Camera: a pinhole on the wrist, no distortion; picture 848 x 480 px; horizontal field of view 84.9 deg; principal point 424.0 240.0 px. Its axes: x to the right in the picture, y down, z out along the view. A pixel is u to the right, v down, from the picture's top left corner.
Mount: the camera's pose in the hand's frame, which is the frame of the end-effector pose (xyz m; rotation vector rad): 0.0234 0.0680 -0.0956 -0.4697 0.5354 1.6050
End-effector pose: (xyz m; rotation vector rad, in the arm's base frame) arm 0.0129 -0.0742 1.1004 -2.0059 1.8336 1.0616
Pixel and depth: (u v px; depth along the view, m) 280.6 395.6 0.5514
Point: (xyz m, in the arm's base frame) -0.3733 0.2637 0.9319
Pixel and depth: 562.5 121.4 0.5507
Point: -0.5806 -0.1511 0.9918
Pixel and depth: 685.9 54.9 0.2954
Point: -0.3654 -0.2259 1.1094
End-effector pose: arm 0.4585 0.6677 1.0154 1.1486 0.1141 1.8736
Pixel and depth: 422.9 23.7 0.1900
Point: 0.3589 0.6233 1.2119
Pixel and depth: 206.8 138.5 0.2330
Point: 0.4803 0.6063 1.2197
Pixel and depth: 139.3 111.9 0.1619
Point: 0.4572 0.6428 1.1621
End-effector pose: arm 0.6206 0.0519 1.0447 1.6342 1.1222 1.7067
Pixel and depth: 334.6 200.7 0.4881
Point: 1.0004 0.0415 1.3009
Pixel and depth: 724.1 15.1 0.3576
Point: 0.7221 -0.0424 1.5376
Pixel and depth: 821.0 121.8 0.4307
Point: 0.7408 -0.1868 1.6216
